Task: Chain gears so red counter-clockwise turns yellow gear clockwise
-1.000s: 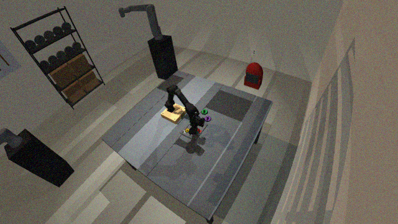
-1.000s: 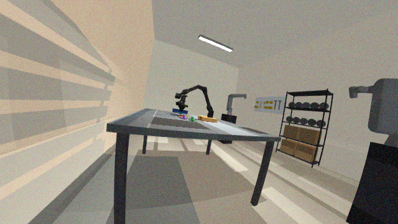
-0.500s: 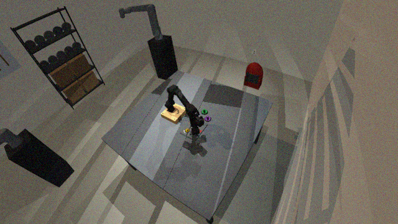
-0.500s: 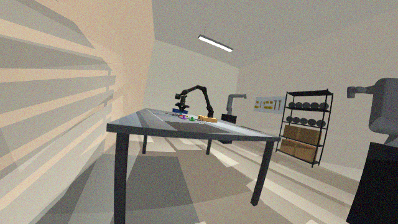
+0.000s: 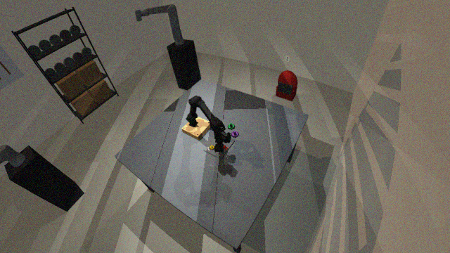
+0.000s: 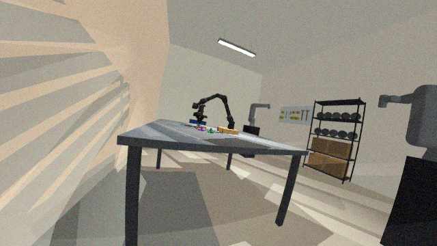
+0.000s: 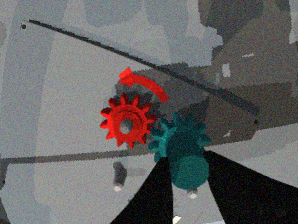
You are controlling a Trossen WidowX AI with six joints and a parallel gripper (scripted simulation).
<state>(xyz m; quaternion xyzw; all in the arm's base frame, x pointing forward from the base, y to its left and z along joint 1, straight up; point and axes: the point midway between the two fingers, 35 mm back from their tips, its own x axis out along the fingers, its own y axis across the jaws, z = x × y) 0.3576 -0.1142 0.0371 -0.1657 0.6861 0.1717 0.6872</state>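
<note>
Now: the teal gear 10 mm below my gripper tip. Also, from my gripper tip: yellow gear 80 mm behind, 10 mm to the right, 40 mm below; then red gear 40 mm to the left, 40 mm below; then red arrow 30 mm ahead, 30 mm to the left, 40 mm below.
</note>
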